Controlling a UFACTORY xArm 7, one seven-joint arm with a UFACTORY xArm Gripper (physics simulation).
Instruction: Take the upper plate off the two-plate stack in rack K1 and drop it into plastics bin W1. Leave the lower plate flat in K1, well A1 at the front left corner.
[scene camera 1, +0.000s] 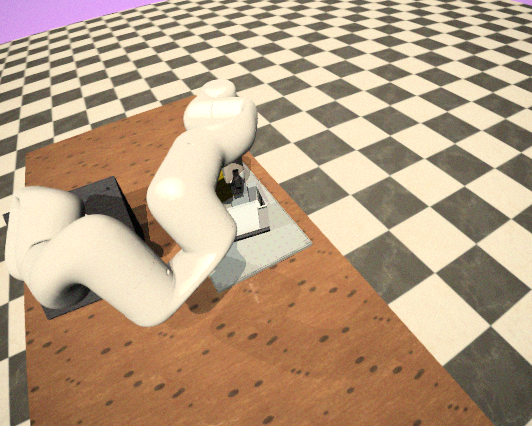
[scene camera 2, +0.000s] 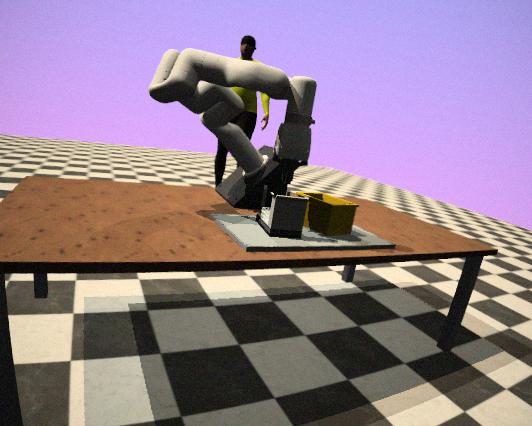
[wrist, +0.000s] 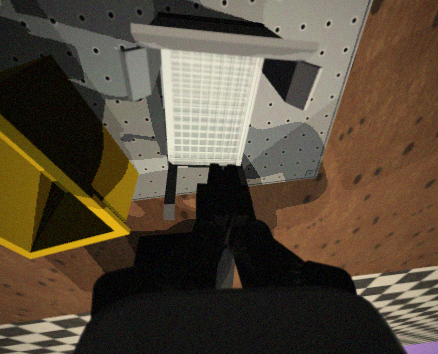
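Seen in the pictures: gripper, fingertip midpoint: (scene camera 1: 237, 192) (scene camera 2: 286, 183) (wrist: 219, 180); arm's base, origin of the base link: (scene camera 2: 256, 167).
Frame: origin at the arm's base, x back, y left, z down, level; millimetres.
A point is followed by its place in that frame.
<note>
My gripper (scene camera 1: 237, 194) {x -439, y -47, z -13 mm} (scene camera 2: 282, 191) {x -439, y -47, z -13 mm} (wrist: 219, 180) {x -439, y -47, z -13 mm} is shut and empty, with its fingertips together above rack K1 (scene camera 1: 253, 233) {x -453, y -97, z 117 mm} (scene camera 2: 288, 216) {x -507, y -53, z 68 mm} (wrist: 225, 42) {x -511, y -49, z 11 mm}. In the wrist view the fingertips appear at the near short edge of a white gridded plate (wrist: 207, 107) {x -441, y -45, z 89 mm}, which lies flat in the rack. The rack has a tall grey wall at the plate's far end. Whether a second plate lies under the visible one cannot be told, nor which corner is A1. The yellow bin W1 (scene camera 1: 222, 189) {x -419, y 82, z 77 mm} (scene camera 2: 332, 217) {x -472, y 110, z 70 mm} (wrist: 20, 190) {x -340, y 175, z 85 mm} stands beside the rack; part of its inside is dark in shadow.
The rack and bin stand on a grey perforated board (scene camera 1: 280, 242) {x -515, y -151, z 130 mm} (scene camera 2: 250, 239) {x -539, y -164, z 130 mm} (wrist: 303, 150) {x -356, y -188, z 130 mm} on the brown wooden table (scene camera 1: 200, 360) {x -211, y -379, z 143 mm} (scene camera 2: 125, 225) {x -440, y -485, z 143 mm} (wrist: 390, 185) {x -260, y -395, z 143 mm}. Grey blocks (wrist: 137, 72) {x -495, y -3, z 15 mm} (wrist: 304, 86) {x -489, y -99, z 14 mm} stand at the rack's sides. A person (scene camera 2: 247, 47) stands behind the arm.
</note>
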